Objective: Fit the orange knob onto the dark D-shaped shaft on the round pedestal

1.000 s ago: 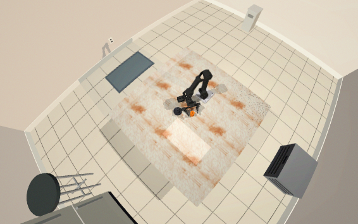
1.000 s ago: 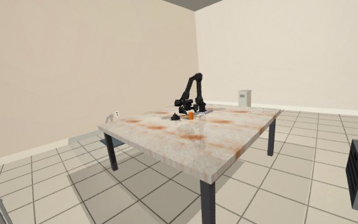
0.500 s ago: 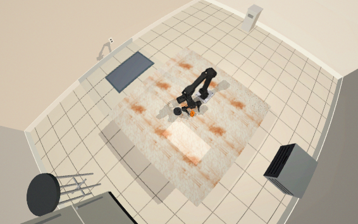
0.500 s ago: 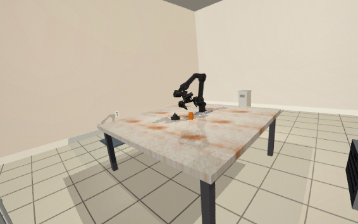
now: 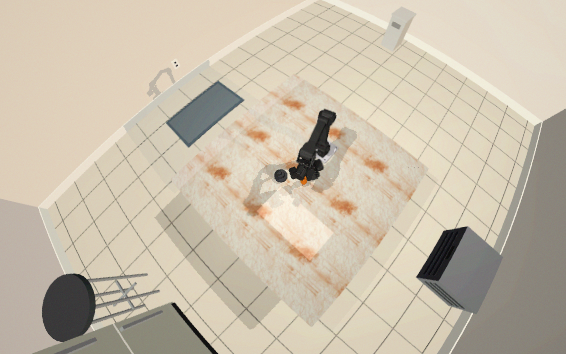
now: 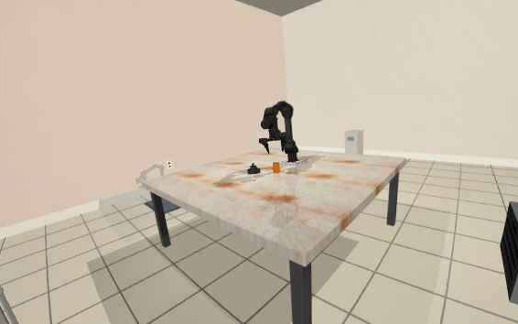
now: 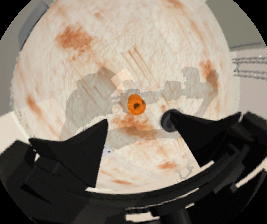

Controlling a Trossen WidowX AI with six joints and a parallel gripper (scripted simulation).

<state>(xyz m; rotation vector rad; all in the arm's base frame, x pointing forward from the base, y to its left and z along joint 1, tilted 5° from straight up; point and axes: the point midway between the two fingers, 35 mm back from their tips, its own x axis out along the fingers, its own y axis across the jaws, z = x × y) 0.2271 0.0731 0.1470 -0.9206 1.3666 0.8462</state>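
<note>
Now: the orange knob 9 cm below my gripper tip. Round my gripper tip: dark round pedestal (13 cm to the right, 9 cm below, 8 cm ahead).
</note>
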